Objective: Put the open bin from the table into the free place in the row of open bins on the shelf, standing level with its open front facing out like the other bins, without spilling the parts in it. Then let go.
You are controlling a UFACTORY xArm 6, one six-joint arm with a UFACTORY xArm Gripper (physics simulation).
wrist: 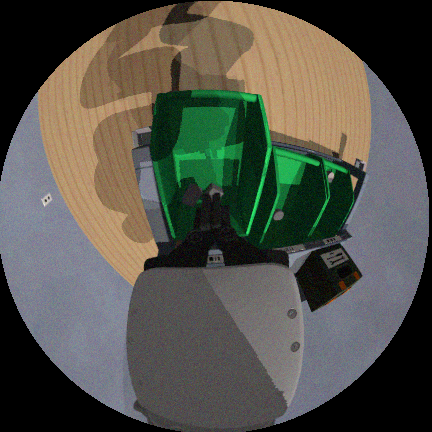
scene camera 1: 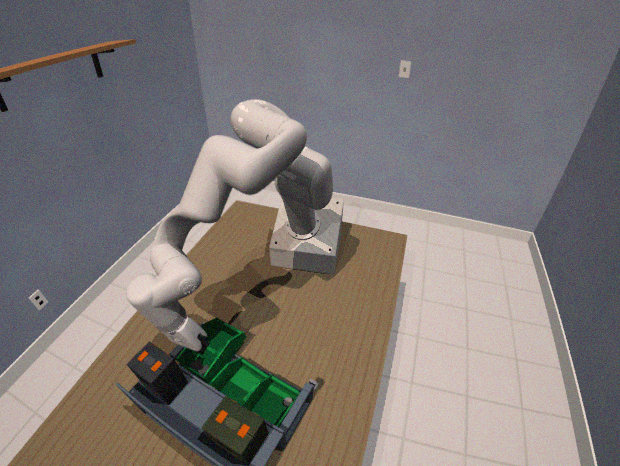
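Where they show: gripper, fingertip midpoint: [wrist: 213,203] [scene camera 1: 202,349]; arm's base, origin of the base link: [scene camera 1: 303,224].
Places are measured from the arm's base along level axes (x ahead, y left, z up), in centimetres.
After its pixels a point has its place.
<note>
The task's green open bin [scene camera 1: 226,335] @(x 46.3, y -3.0, z -10.5 cm) [wrist: 201,132] @(x 49.1, y -3.3, z -10.9 cm) stands at the left end of the row on the grey shelf [scene camera 1: 306,393] @(x 53.9, y 27.2, z -5.1 cm) [wrist: 142,177] @(x 52.4, y -9.5, z -5.0 cm). It juts out further towards the robot base than the two other green bins [scene camera 1: 244,381] @(x 55.5, y 9.0, z -12.7 cm) [wrist: 296,189] @(x 58.9, y 14.1, z -12.6 cm). My gripper [scene camera 1: 199,347] @(x 55.8, y -2.8, z -4.2 cm) [wrist: 213,203] @(x 55.8, y -2.8, z -4.2 cm) is shut with nothing between the fingers. Its closed fingertips reach down into this bin near its shelf-side end. A small grey part [wrist: 191,196] @(x 58.1, y -5.5, z -10.8 cm) lies in the bin beside the fingertips. Each neighbouring bin holds a small round part [wrist: 278,215] @(x 64.0, y 10.5, z -11.6 cm).
A black box [scene camera 1: 155,370] @(x 69.8, y -1.1, z 8.8 cm) with orange marks and an olive box [scene camera 1: 232,427] @(x 71.0, y 19.5, z 6.3 cm) [wrist: 328,278] @(x 66.2, y 14.5, z 3.0 cm) stand on the shelf's other side. The shelf sits on the wooden table [scene camera 1: 320,321] @(x 27.2, y 19.3, z -13.6 cm), with the robot base [scene camera 1: 306,245] @(x 6.5, y 4.5, z -3.4 cm) at the far end. A wall shelf [scene camera 1: 64,57] hangs upper left.
</note>
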